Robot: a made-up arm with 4 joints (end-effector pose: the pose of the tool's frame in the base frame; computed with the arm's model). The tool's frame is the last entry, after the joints.
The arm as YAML. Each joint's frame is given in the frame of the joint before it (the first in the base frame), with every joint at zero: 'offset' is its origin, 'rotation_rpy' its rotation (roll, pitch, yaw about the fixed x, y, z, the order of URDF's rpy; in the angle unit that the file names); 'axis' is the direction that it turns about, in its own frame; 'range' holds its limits. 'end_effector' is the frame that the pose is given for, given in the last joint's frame.
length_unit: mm
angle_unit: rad
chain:
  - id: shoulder
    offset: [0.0, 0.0, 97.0]
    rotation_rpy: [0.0, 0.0, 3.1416]
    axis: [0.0, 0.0, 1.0]
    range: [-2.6, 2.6]
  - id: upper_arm
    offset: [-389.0, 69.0, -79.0]
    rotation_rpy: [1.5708, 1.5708, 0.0]
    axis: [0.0, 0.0, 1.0]
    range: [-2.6, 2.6]
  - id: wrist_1
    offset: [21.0, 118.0, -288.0]
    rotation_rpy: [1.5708, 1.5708, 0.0]
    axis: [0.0, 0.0, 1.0]
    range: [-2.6, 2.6]
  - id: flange
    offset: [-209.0, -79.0, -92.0]
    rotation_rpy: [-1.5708, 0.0, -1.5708]
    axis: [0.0, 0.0, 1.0]
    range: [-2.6, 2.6]
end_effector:
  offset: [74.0, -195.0, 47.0]
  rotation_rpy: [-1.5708, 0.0, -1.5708]
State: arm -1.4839 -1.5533 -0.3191 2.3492
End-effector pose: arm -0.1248 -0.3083 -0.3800 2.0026 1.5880 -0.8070
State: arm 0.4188 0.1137 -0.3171 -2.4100
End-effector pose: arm 0.1561 -0.1891 -0.1188 -0.6793 2.3789 -0.2058
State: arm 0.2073 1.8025 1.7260 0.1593
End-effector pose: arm 0.6086 -0.4472 0.0210 0.8953 1.2478 -1.4044
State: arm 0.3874 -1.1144 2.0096 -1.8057
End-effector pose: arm 0.2529 -0.2317 -0.0673 0.1477 0.5124 2.4028
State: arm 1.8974 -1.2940 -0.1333 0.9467
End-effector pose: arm 0.1123 0.1646 -0.0678 1.8713 -1.5603 0.9369
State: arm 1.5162 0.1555 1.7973 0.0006
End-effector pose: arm 0.5631 0.3598 0.1216 1.2939 1.3861 0.9281
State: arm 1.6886 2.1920 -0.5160 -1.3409
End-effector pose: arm 0.2260 0.3237 0.2004 2.4087 -1.2731 0.1968
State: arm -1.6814 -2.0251 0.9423 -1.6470
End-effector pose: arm -0.2092 -0.3997 -0.1348 -0.4210 -0.0475 -0.7423
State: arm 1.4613 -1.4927 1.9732 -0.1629
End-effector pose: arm 0.5617 0.2480 0.0187 -1.9286 -0.3669 -2.2259
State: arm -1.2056 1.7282 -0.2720 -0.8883
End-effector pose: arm -0.0850 -0.3596 0.0612 1.2035 2.3454 -0.2739
